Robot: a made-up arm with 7 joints. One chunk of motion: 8 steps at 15 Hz.
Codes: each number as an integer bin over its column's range. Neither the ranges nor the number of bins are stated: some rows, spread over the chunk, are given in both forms.
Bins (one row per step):
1: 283 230 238 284 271 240
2: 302 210 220 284 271 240
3: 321 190 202 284 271 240
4: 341 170 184 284 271 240
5: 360 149 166 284 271 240
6: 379 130 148 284 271 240
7: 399 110 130 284 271 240
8: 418 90 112 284 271 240
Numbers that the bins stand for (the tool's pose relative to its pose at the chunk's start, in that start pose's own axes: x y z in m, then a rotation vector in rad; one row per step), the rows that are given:
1: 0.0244 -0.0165 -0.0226 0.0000 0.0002 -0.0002
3: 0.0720 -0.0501 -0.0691 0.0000 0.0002 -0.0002
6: 0.1447 -0.1006 -0.1388 0.0000 0.0002 -0.0002
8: 0.1935 -0.1343 -0.1853 0.0000 0.0002 -0.0002
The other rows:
2: 0.0482 -0.0333 -0.0459 0.0000 0.0002 -0.0002
4: 0.0971 -0.0669 -0.0923 0.0000 0.0002 -0.0002
5: 0.1209 -0.0846 -0.1156 0.0000 0.0002 -0.0002
7: 0.1697 -0.1174 -0.1621 0.0000 0.0002 -0.0002

